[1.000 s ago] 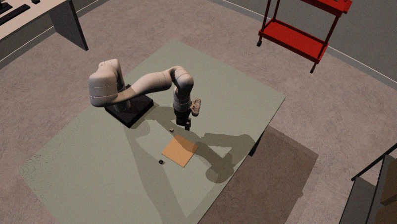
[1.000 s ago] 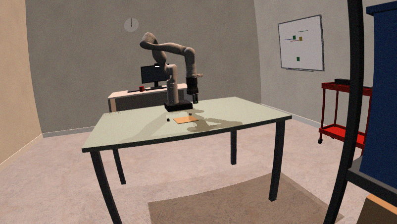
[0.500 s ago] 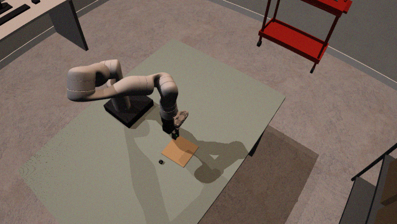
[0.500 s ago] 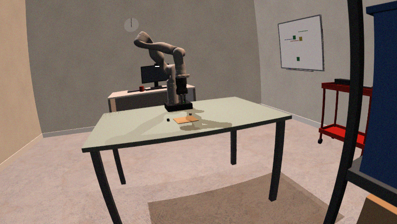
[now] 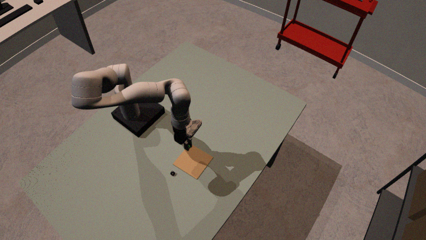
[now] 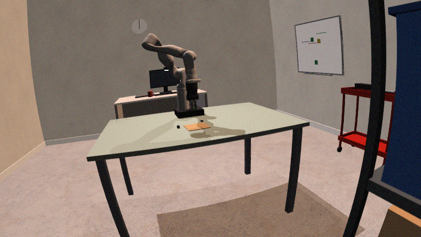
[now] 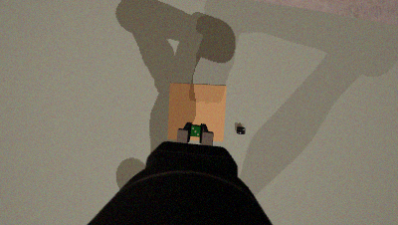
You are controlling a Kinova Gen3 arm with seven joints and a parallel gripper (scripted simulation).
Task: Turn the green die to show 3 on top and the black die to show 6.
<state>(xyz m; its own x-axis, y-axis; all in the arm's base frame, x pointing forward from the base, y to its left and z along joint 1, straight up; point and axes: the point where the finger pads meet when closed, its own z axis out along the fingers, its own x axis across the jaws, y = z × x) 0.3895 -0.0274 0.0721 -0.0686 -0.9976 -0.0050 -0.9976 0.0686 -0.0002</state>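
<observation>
The orange mat lies 120 mm below my hand and 20 mm ahead of it. Round my hand: green die: 10 mm below; then white die: 110 mm below, 80 mm behind, 70 mm to the left; then black die: 110 mm to the right, 110 mm below, 20 mm behind.
</observation>
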